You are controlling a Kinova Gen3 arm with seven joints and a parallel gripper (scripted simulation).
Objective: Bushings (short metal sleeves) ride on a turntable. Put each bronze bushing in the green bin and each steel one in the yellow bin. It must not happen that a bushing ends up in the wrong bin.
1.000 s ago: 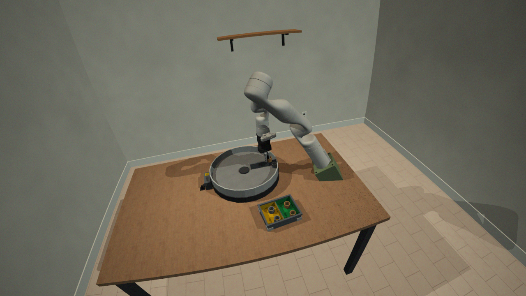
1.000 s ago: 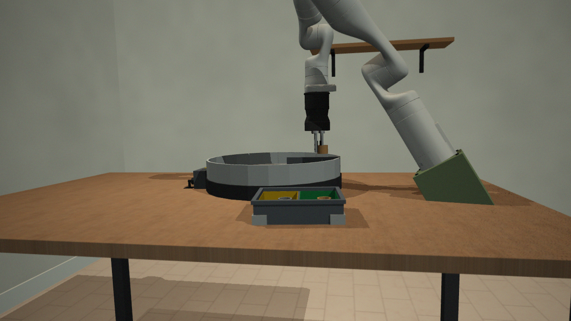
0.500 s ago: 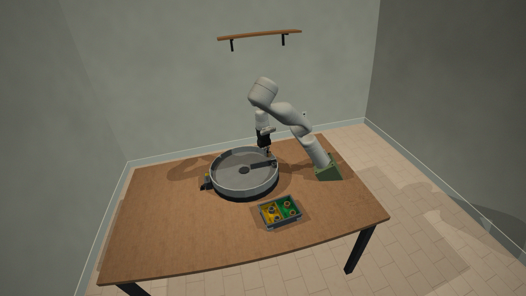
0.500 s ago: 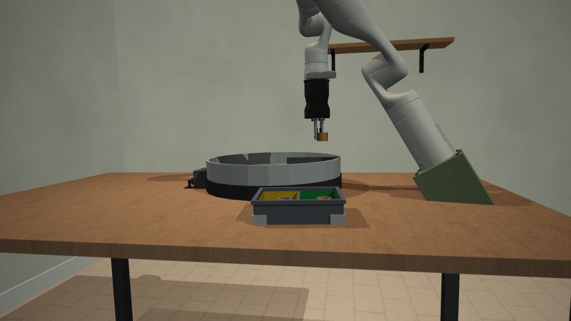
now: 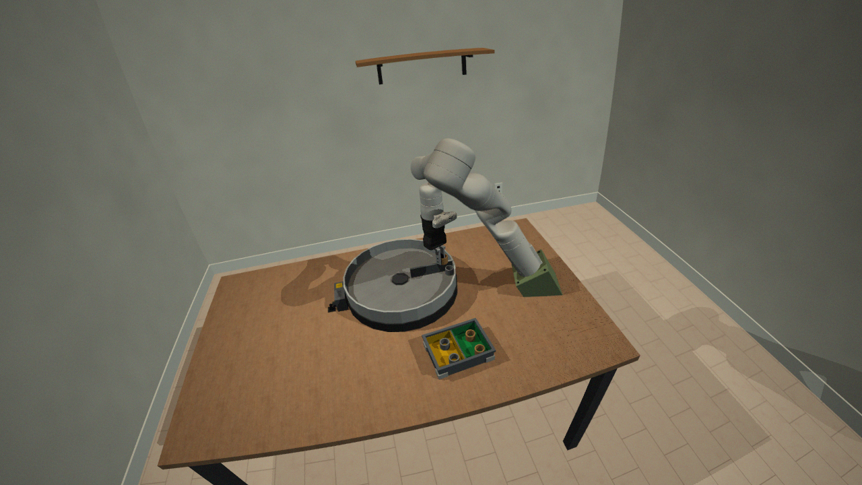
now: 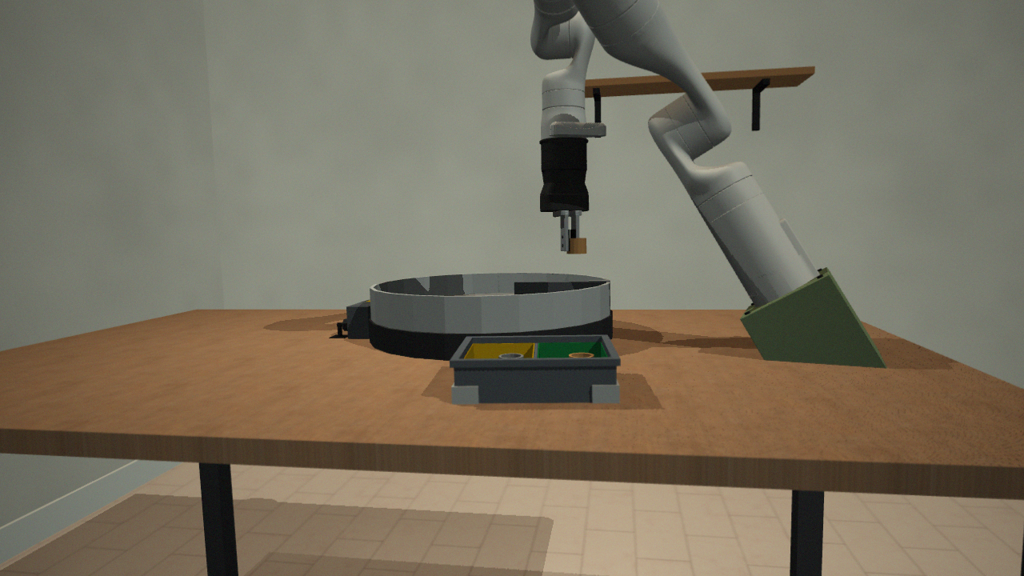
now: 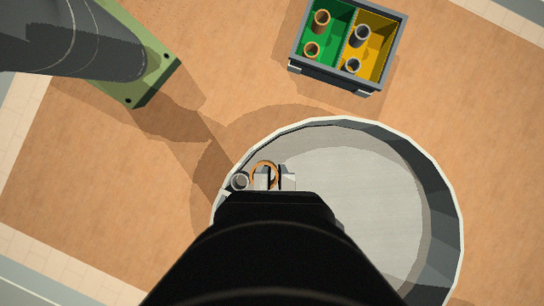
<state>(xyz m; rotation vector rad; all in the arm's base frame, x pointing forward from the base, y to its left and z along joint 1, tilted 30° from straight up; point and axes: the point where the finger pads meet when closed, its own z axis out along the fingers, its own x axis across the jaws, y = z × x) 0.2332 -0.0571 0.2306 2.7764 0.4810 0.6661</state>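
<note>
My hand is 7 cm short of the bin, 27 cm to the right of it and 15 cm above it. From my hand the other things lie so: grey turntable 13 cm ahead, 9 cm to the right, 12 cm below.
</note>
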